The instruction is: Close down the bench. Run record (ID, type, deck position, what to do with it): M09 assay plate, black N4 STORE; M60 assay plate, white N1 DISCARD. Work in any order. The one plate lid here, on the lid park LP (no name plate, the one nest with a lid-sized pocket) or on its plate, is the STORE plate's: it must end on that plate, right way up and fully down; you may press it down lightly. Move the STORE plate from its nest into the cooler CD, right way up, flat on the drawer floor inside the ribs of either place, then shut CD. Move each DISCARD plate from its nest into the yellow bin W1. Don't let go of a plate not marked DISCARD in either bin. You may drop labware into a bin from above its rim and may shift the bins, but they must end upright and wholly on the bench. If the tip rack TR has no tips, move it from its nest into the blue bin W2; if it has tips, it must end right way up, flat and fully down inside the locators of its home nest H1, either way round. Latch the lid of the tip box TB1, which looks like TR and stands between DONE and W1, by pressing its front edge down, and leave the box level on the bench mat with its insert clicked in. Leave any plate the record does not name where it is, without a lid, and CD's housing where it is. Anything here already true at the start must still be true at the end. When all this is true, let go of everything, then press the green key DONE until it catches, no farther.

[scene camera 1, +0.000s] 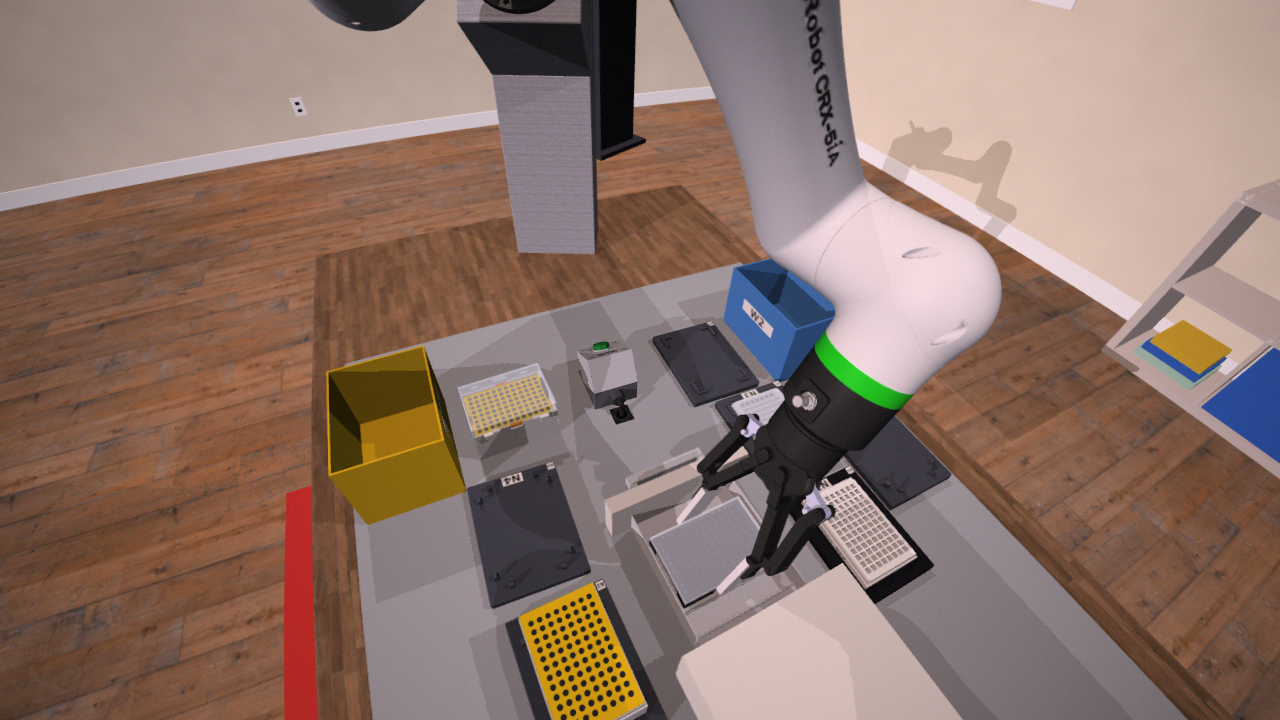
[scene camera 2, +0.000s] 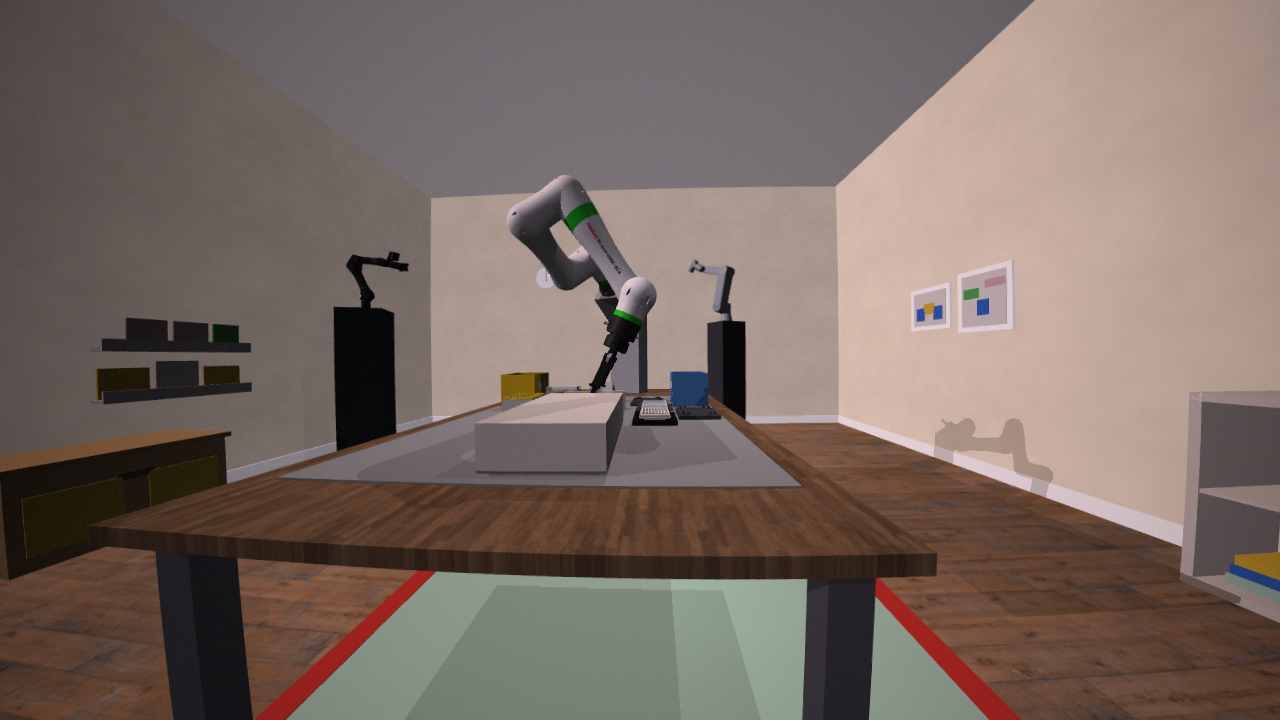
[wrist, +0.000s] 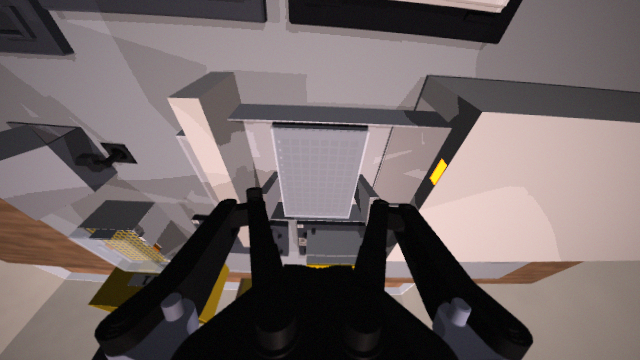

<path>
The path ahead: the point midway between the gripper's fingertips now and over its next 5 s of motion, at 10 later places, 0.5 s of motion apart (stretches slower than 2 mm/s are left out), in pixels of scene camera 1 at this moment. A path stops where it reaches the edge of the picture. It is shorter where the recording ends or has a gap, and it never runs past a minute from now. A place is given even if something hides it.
The gripper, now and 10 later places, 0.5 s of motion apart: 705, 553; 704, 554; 704, 556; 703, 557; 704, 559; 707, 559; 709, 553; 712, 547; 714, 540; 716, 534; 719, 526
</path>
